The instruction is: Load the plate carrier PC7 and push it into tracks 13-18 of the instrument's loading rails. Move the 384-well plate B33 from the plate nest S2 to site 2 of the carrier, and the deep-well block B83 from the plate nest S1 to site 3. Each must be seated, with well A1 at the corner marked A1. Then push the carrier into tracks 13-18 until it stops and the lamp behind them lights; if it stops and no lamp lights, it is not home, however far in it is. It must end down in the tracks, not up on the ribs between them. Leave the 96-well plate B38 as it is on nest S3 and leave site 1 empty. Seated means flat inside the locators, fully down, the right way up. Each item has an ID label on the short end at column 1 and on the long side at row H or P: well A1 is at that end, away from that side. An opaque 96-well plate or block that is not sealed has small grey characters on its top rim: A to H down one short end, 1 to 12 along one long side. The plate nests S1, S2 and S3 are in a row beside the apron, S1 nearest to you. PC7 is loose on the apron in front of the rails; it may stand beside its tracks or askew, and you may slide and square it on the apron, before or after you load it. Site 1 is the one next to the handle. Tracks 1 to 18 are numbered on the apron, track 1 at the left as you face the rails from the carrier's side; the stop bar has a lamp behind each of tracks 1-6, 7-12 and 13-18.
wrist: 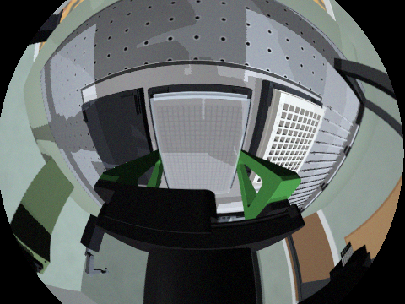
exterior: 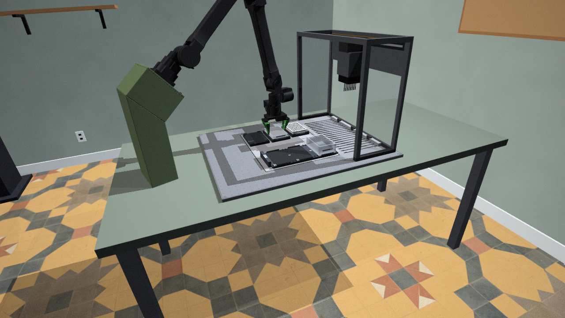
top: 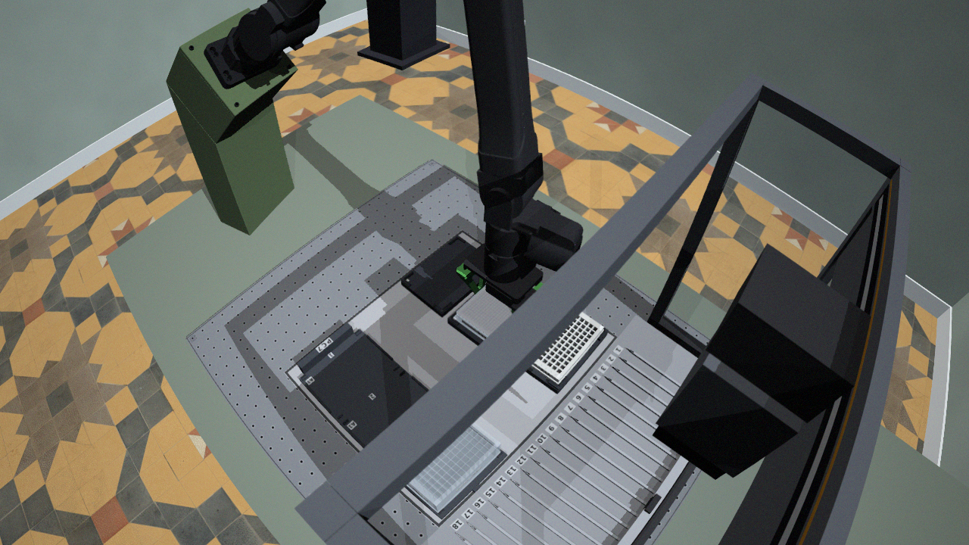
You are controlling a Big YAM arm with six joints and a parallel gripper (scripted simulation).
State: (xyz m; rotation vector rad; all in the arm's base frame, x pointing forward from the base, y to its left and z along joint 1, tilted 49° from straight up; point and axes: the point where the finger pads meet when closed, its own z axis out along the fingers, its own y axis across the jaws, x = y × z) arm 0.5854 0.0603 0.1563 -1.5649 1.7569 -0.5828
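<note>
Now: the plate nest S2 2 cm below my hand. The rest, counted from my hand: 384-well plate B33 (right at my hand); then plate nest S1 (11 cm behind, 1 cm to the left, 2 cm below); then white 96-well plate B38 (11 cm ahead, 1 cm to the left).
</note>
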